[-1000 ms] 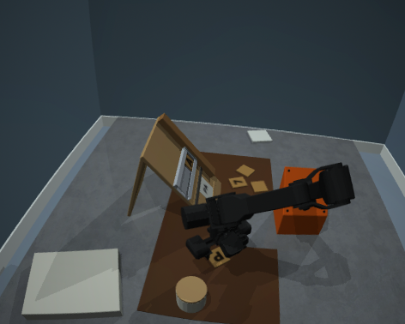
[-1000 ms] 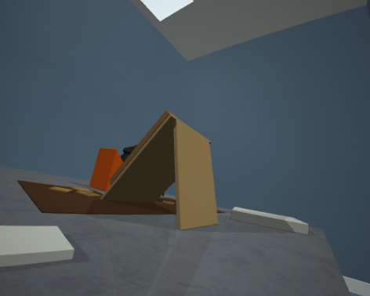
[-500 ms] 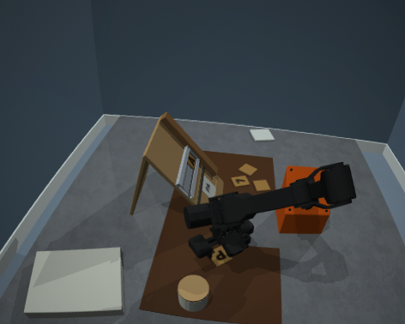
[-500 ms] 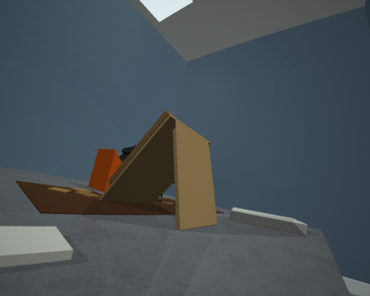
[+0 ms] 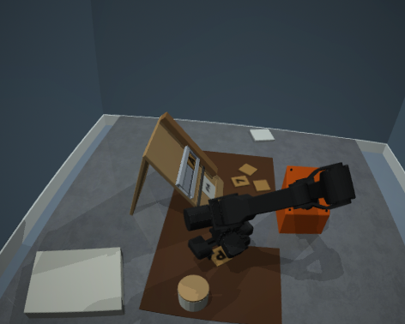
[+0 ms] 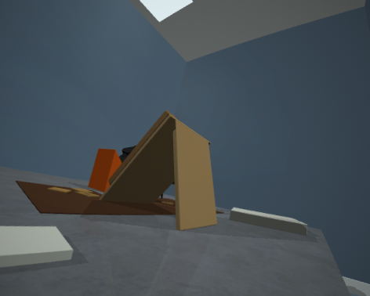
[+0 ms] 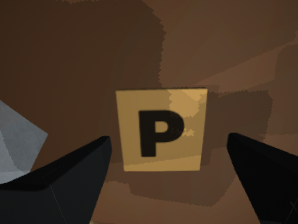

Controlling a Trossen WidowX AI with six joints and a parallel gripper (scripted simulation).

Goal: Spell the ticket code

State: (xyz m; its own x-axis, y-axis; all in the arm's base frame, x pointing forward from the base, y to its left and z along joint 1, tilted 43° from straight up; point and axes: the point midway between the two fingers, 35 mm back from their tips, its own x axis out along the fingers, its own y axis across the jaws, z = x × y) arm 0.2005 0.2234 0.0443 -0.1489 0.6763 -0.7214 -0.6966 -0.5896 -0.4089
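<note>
The tile marked p is 1 cm below my gripper tip. Round my gripper tip: brown mat: 1 cm behind, 17 cm to the right, 2 cm below; then white slab: 37 cm ahead, 22 cm to the left; then white ticket: 9 cm ahead, 23 cm to the right, 5 cm above.
</note>
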